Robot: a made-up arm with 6 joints. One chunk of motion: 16 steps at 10 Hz.
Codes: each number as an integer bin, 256 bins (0 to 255) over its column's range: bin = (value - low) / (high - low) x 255, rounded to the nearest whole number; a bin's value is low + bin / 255 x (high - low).
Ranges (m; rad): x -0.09..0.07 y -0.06..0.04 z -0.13..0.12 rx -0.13..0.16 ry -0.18..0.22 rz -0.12..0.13
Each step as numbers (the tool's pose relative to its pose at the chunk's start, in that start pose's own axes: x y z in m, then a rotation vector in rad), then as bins.
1 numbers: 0.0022 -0.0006 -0.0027 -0.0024 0.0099 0.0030
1 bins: 147 151 130 112 121 125
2 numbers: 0.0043 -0.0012 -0.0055 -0.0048 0.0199 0.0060
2 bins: 150 150 127 110 127 129
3 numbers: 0.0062 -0.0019 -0.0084 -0.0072 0.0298 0.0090
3 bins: 153 148 124 108 134 132
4 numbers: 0.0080 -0.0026 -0.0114 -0.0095 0.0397 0.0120
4 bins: 156 146 121 106 140 135
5 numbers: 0.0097 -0.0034 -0.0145 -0.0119 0.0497 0.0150
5 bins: 159 144 118 104 146 138
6 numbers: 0.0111 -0.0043 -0.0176 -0.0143 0.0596 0.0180
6 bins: 161 142 115 102 153 141
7 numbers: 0.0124 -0.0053 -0.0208 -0.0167 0.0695 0.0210
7 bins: 163 139 111 100 159 144
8 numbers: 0.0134 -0.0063 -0.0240 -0.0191 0.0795 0.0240
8 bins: 165 137 108 98 165 147
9 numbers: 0.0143 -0.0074 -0.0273 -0.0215 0.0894 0.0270
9 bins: 166 134 105 95 172 150
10 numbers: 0.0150 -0.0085 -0.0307 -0.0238 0.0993 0.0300
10 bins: 167 131 101 93 178 153
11 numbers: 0.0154 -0.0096 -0.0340 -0.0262 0.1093 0.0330
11 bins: 168 129 98 91 184 156
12 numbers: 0.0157 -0.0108 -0.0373 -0.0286 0.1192 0.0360
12 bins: 168 125 95 89 191 159
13 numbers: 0.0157 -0.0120 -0.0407 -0.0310 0.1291 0.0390
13 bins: 168 122 91 87 197 162
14 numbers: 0.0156 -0.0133 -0.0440 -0.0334 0.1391 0.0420
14 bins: 168 119 88 85 203 165
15 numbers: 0.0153 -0.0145 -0.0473 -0.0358 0.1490 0.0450
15 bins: 168 116 84 83 210 168
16 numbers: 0.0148 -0.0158 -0.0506 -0.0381 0.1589 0.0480
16 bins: 167 113 81 81 216 171
